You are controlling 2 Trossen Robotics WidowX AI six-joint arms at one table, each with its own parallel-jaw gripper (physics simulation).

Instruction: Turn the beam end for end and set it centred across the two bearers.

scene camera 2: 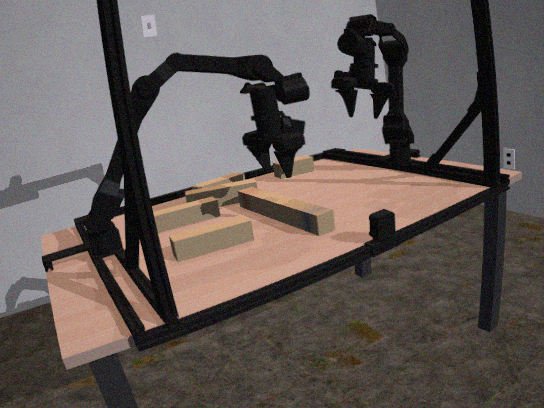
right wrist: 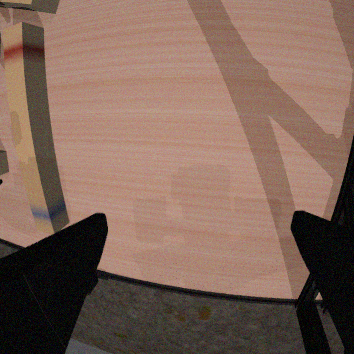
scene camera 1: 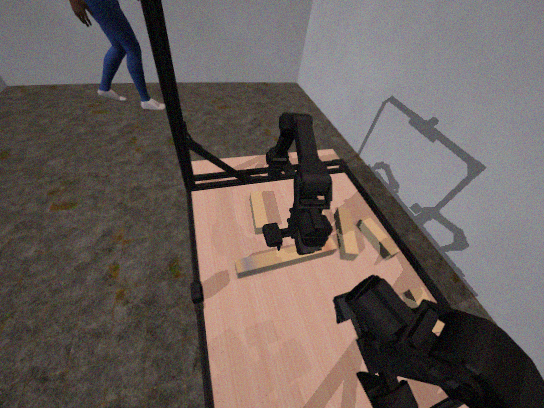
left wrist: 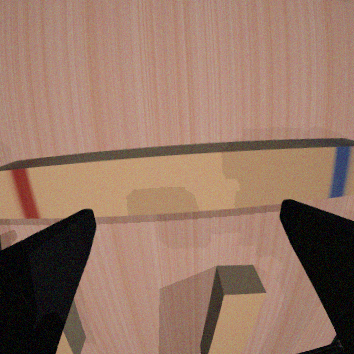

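Where they show: left gripper, fingertip midpoint: [scene camera 2: 278, 174] [scene camera 1: 292, 246] [left wrist: 188, 214]; right gripper, fingertip midpoint: [scene camera 2: 363, 117] [right wrist: 201, 222] [scene camera 1: 348, 346]; left arm's base, link origin: [scene camera 2: 107, 251] [scene camera 1: 273, 172]; right arm's base, link origin: [scene camera 2: 401, 161].
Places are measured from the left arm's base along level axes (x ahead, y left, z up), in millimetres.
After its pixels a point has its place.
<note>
The long beam [scene camera 1: 280, 261] @[x 429, y -114, z 25 mm] [scene camera 2: 280, 206] @[x 388, y -116, z 20 mm] [left wrist: 175, 185] @[x 409, y -74, z 25 mm] [right wrist: 30, 125] @[x 432, y -60, z 24 mm] appears to lie flat on the table; its blue band is toward the left end in scene camera 1, its red band toward the other. Two shorter blocks, apparently the bearers, lie apart from it: one [scene camera 1: 257, 212] @[x 227, y -136, z 25 mm] [scene camera 2: 212, 240] @[x 201, y -148, z 5 mm] [left wrist: 240, 320] @[x 248, y -136, z 25 mm] shows clearly, the other [scene camera 2: 190, 214] @[x 238, y 73, z 5 mm] [left wrist: 72, 330] @[x 201, y 77, z 6 mm] is hidden behind the left arm in scene camera 1. My left gripper [scene camera 1: 292, 245] @[x 416, y -80, z 82 mm] [scene camera 2: 277, 172] @[x 416, y -80, z 82 mm] [left wrist: 188, 214] @[x 416, y -80, z 82 mm] is open and empty above the beam. My right gripper [scene camera 2: 364, 117] @[x 695, y -84, z 173 mm] [right wrist: 201, 222] @[x 695, y -84, z 173 mm] is open and empty, high and away from the beam.
Near the beam's red end lie a slanted block [scene camera 1: 346, 235] @[x 393, y 145, z 31 mm] [scene camera 2: 225, 192] @[x 371, y 139, z 17 mm] and another block [scene camera 1: 375, 235] @[x 415, y 260, z 24 mm] [scene camera 2: 215, 181] @[x 398, y 264, z 25 mm]. A further block [scene camera 1: 414, 296] @[x 640, y 253, z 28 mm] [scene camera 2: 296, 166] @[x 677, y 243, z 9 mm] lies near the wall-side edge. A black frame post [scene camera 1: 165, 75] @[x 38, y -362, z 416 mm] [scene camera 2: 127, 125] @[x 27, y -374, z 281 mm] rises from the table edge.
</note>
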